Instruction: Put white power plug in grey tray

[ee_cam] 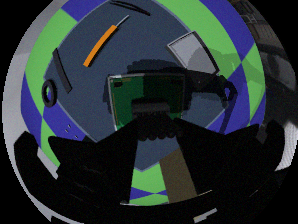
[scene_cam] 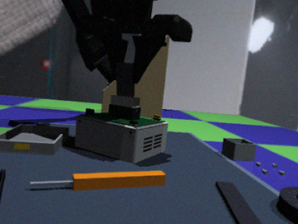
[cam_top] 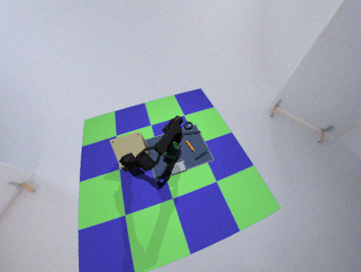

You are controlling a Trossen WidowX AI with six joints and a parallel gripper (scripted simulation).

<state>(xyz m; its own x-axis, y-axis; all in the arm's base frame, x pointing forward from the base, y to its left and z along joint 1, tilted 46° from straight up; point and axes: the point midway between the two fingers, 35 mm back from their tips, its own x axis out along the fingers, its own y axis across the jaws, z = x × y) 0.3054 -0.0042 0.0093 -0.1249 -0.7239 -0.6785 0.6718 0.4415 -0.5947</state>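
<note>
My gripper tip is now 30 mm above the white power plug. From my gripper tip the other things lie so: black bar (220 mm ahead, 110 mm below, 100 mm to the left); dark mat (110 mm below, 50 mm ahead).
</note>
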